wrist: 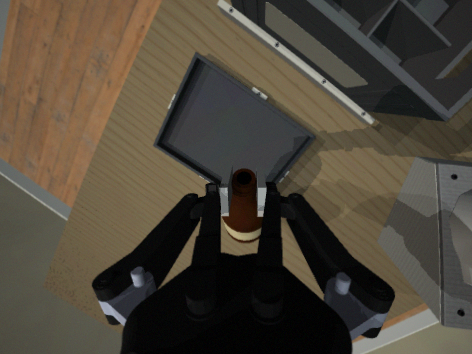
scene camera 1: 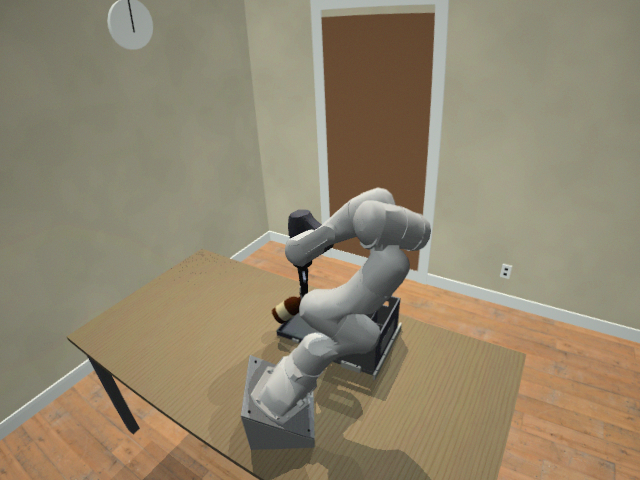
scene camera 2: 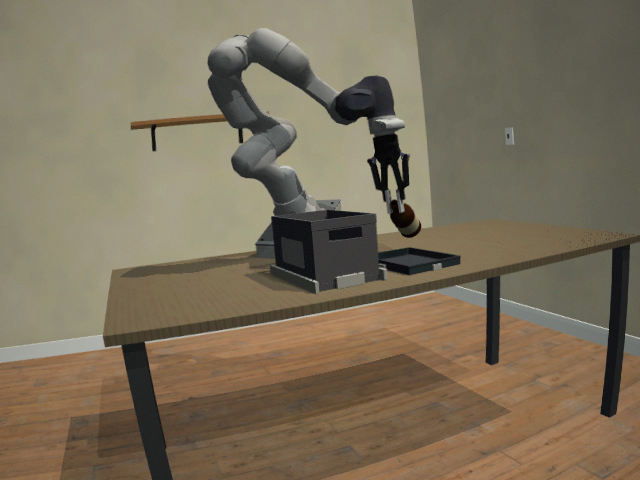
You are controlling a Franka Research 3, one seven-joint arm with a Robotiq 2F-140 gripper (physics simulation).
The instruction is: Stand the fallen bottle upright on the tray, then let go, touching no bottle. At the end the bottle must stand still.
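A brown bottle with a cream label is held in the air above the tray's level, tilted, its neck up between the fingers and its base pointing down and outward. My gripper points down and is shut on the bottle's neck. The dark shallow tray lies on the table below the bottle. In the wrist view the bottle's body shows past the tray's near edge, over the table. In scene camera 1 the arm hides part of the tray and the fingertips.
A tall dark crate with inner dividers stands beside the tray, inside low light rails. The arm's grey base block stands on the wooden table.
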